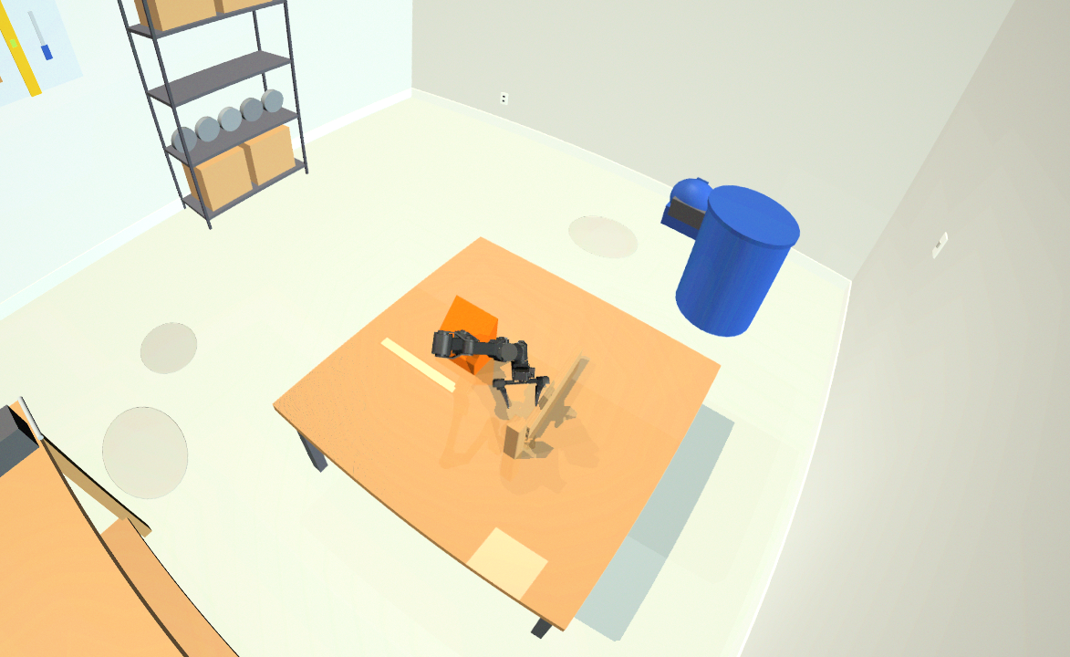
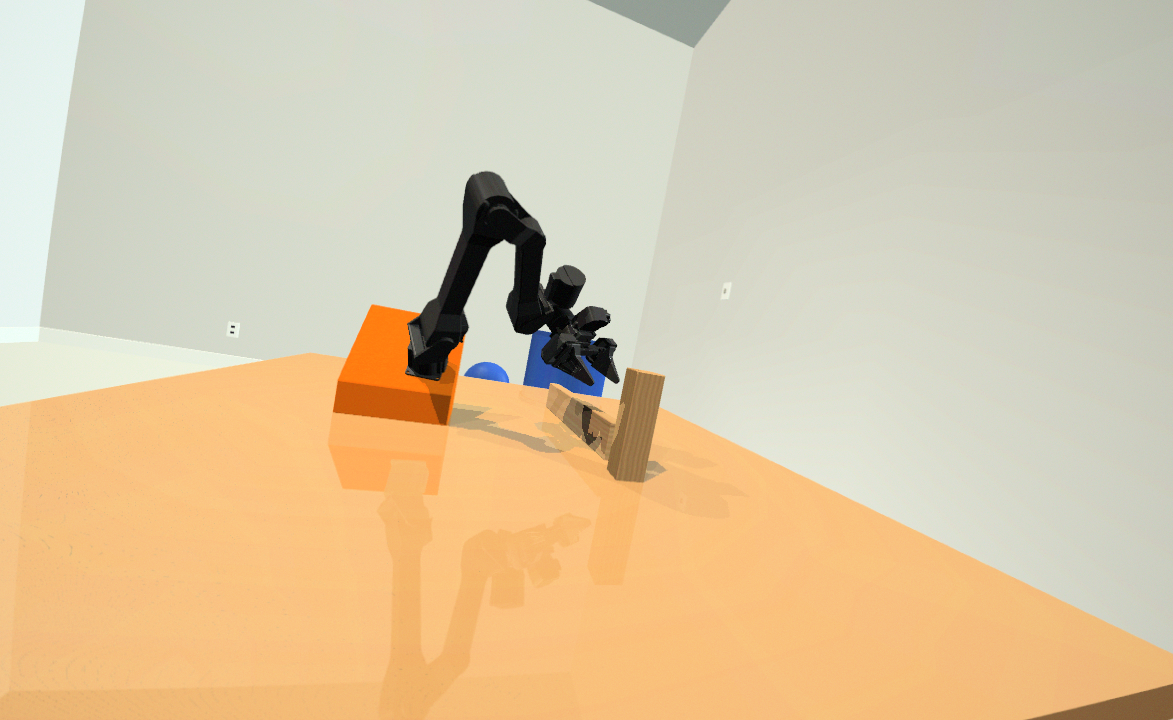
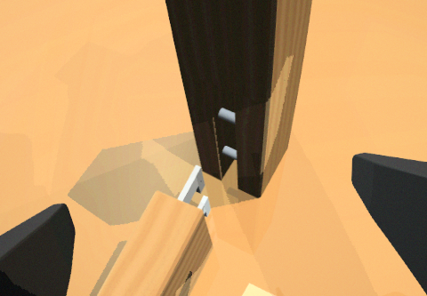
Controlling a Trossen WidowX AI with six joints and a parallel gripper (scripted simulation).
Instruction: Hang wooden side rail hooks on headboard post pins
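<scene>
The headboard post lies 40 mm ahead of my gripper tip, 80 mm to the right of it and 50 mm below it.
</scene>
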